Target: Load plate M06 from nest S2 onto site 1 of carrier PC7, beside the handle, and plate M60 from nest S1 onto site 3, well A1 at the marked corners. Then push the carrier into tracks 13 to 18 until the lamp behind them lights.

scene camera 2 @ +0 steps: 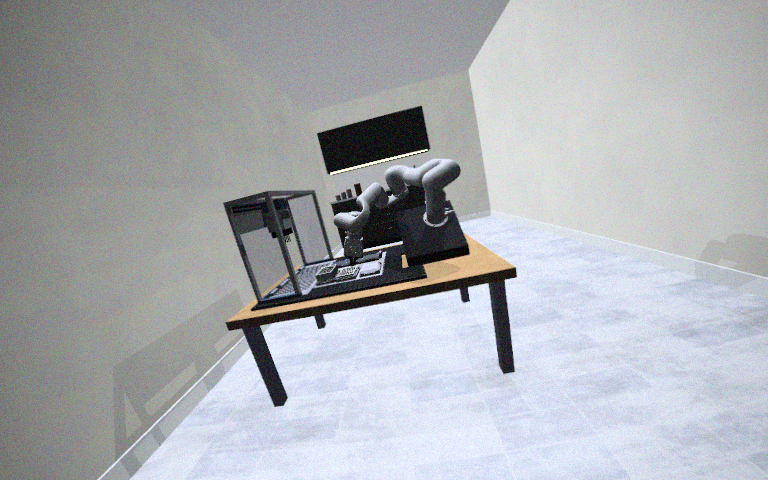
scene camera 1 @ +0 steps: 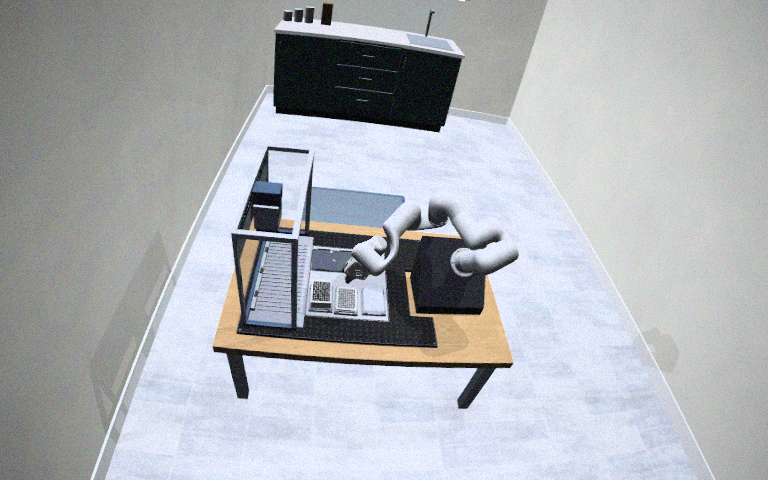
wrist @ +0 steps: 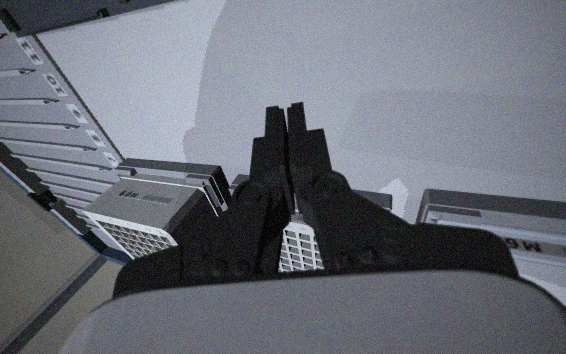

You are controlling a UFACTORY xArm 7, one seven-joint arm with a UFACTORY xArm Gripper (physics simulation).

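Places are measured from the arm's base along level axes (x back, y right, z up), in millimetres.
Where they show: gripper, fingertip midpoint: (scene camera 2: 352, 266) (scene camera 1: 347, 280) (wrist: 289, 130); arm's base, origin of the base link: (scene camera 2: 435, 218) (scene camera 1: 463, 262).
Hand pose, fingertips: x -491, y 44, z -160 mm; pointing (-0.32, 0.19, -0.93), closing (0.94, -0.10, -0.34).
Note:
Things, the pixels of their top centre, and the offset from my fingertips. "pt": a spot on its surface instead.
- Plate M60, middle of its top: (wrist: 166, 269) (scene camera 1: 321, 291) (scene camera 2: 326, 269) dx -119, dy -96, dz +41 mm
- Plate M06, middle of its top: (wrist: 304, 276) (scene camera 1: 346, 298) (scene camera 2: 347, 270) dx -13, dy -113, dz +14 mm
- dark flat slab, middle of its top: (scene camera 1: 346, 258) (scene camera 2: 354, 257) dx +8, dy +124, dz +18 mm
- third plate, middle of its top: (wrist: 504, 325) (scene camera 1: 373, 299) (scene camera 2: 369, 265) dx +102, dy -119, dz +14 mm
- upright frame, surface spot: (scene camera 1: 295, 283) pt dx -229, dy -258, dz +265 mm
- blue-topped unit, surface spot: (scene camera 1: 267, 198) pt dx -336, dy +12, dz +423 mm
My gripper (scene camera 1: 348, 279) (scene camera 2: 353, 260) (wrist: 289, 130) is shut and empty, its fingertips together over the white deck behind the plate nests. Plate M60 (scene camera 1: 321, 290) (scene camera 2: 326, 272) (wrist: 145, 197) sits raised in the leftmost nest. Plate M06 (scene camera 1: 346, 298) (scene camera 2: 348, 272) (wrist: 301, 250) sits in the middle nest, mostly hidden by the fingers in the wrist view. A dark flat slab (scene camera 1: 329, 259) (wrist: 95, 15), apparently the carrier, lies behind the nests, partly hidden by the arm in scene camera 1. The grooved track bed (scene camera 1: 280, 280) (wrist: 45, 112) is at the left. I cannot make out the lamp.
A third plate (scene camera 1: 373, 300) (scene camera 2: 370, 268) (wrist: 542, 247) sits in the right nest, its label partly cut off. An upright frame (scene camera 1: 295, 283) (scene camera 2: 286, 249) stands over the tracks, with a blue-topped unit (scene camera 1: 267, 198) inside. The arm's black base block (scene camera 1: 447, 291) (scene camera 2: 433, 246) stands right.

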